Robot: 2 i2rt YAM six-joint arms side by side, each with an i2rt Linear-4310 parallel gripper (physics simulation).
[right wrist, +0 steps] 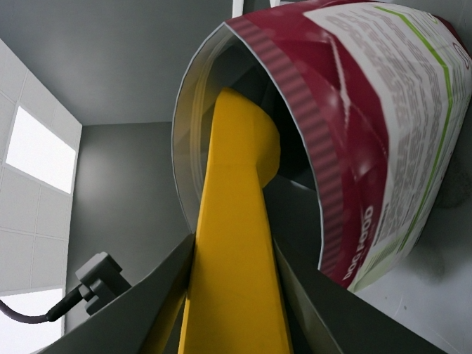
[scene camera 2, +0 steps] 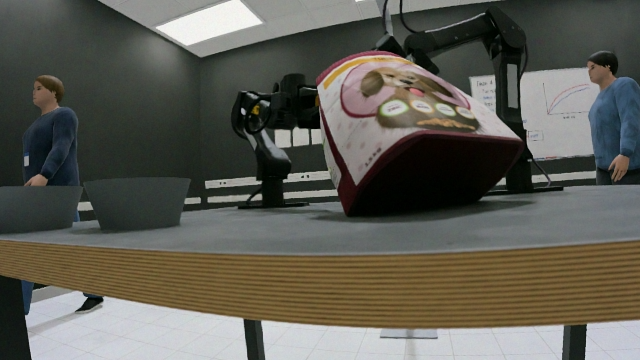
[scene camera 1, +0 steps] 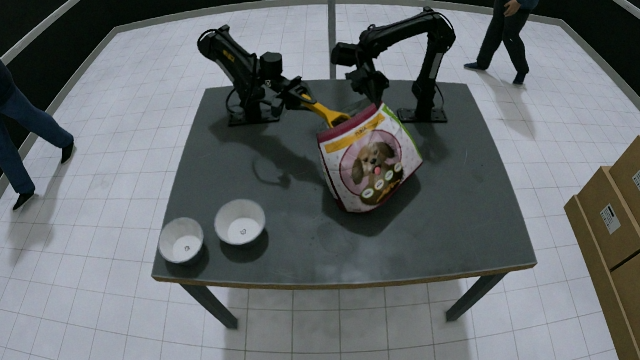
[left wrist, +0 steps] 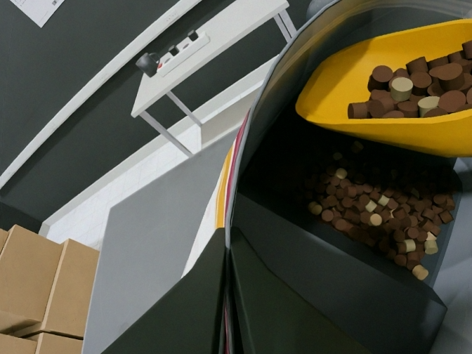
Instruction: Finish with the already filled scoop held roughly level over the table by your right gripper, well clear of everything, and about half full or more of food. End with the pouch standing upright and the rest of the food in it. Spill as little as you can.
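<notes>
The dog food pouch (scene camera 1: 372, 160) (scene camera 2: 405, 105) (right wrist: 345, 115) is tilted, its open mouth toward the arms, and its bottom is partly raised from the table. My left gripper (left wrist: 227, 240) is shut on the pouch's rim. My right gripper (right wrist: 233, 246) is shut on the handle of the yellow scoop (scene camera 1: 325, 111) (left wrist: 345, 95) (right wrist: 232, 200). The scoop's bowl is inside the pouch mouth, above the loose food, and holds a heap of brown and tan pellets (left wrist: 420, 85). More food (left wrist: 370, 205) lies inside the pouch, lower down. The fingertips are partly hidden in the scene views.
Two white bowls (scene camera 1: 240, 222) (scene camera 1: 181, 241) stand at the front left of the table (scene camera 1: 400, 250); they show as grey bowls (scene camera 2: 137, 202) (scene camera 2: 37, 207) in scene camera 2. Cardboard boxes (scene camera 1: 600, 215) (left wrist: 30, 275) stand beyond the table's right side. People stand away from the table.
</notes>
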